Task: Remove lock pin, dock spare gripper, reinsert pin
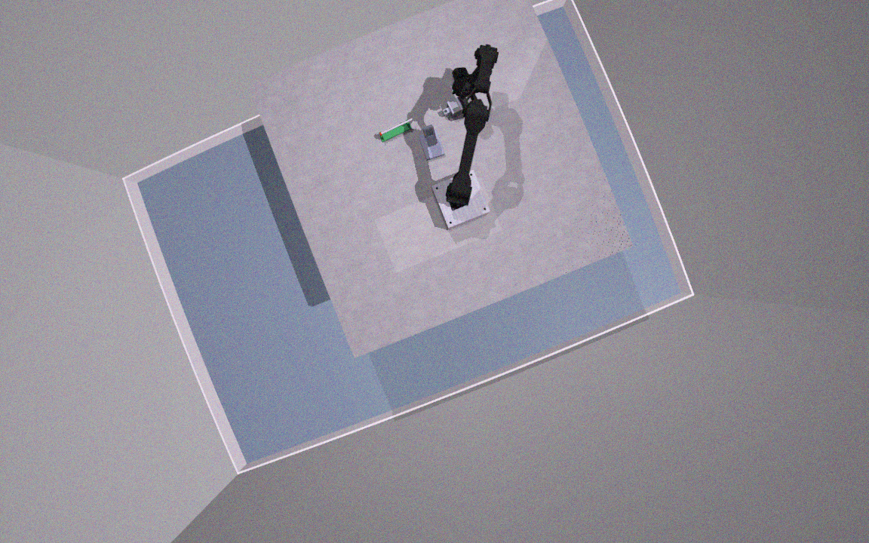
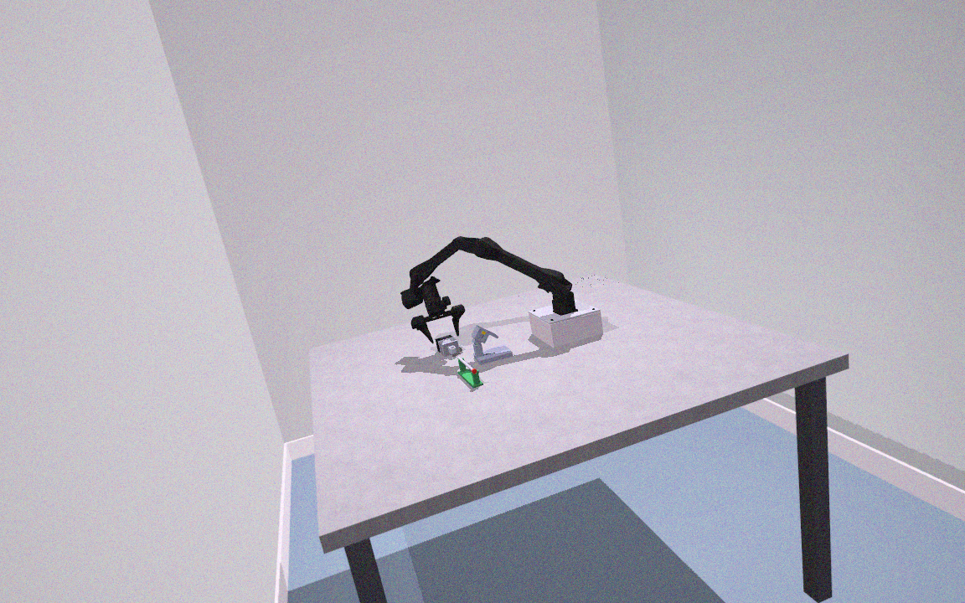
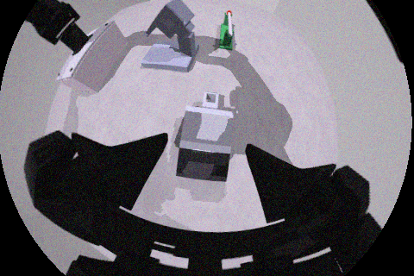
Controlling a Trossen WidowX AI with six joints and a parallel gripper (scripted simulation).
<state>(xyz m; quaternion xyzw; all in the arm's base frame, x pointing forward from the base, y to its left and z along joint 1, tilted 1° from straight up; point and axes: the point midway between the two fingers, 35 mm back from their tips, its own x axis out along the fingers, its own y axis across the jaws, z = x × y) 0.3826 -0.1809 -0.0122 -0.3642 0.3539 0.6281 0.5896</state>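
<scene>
My gripper tip is now 10 mm to the right of the spare gripper and 20 mm above it. Also, from my gripper tip: grey mount (90 mm behind, 170 mm to the left, 10 mm above); then green cradle (10 mm ahead, 290 mm to the left, 20 mm below).
</scene>
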